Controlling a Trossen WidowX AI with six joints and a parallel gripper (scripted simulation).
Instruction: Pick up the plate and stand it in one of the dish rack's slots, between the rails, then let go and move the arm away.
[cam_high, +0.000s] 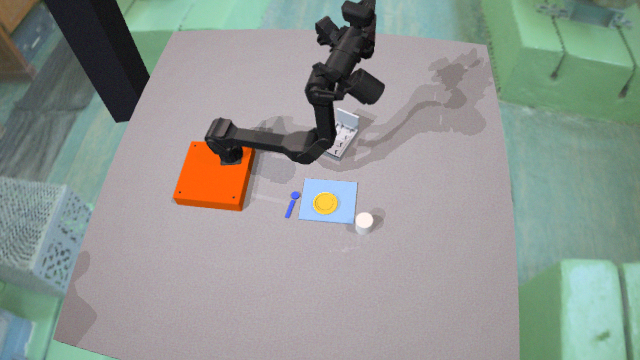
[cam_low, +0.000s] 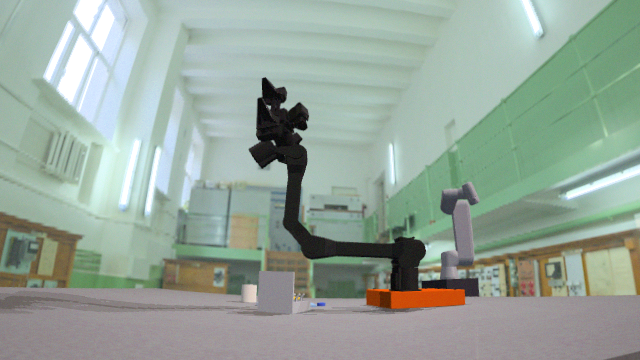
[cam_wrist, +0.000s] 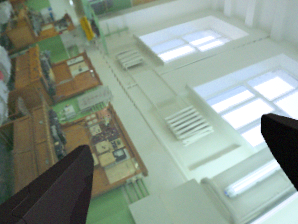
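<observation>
Now: the yellow plate 500 mm below my gripper tip, 220 mm to the right of it and 140 mm behind it. The rest, counted from my gripper tip: white cup 490 mm below, 300 mm to the right, 40 mm behind; grey dish rack 490 mm below, 90 mm behind, 10 mm to the right; light blue mat 510 mm below, 210 mm to the right, 130 mm behind.
</observation>
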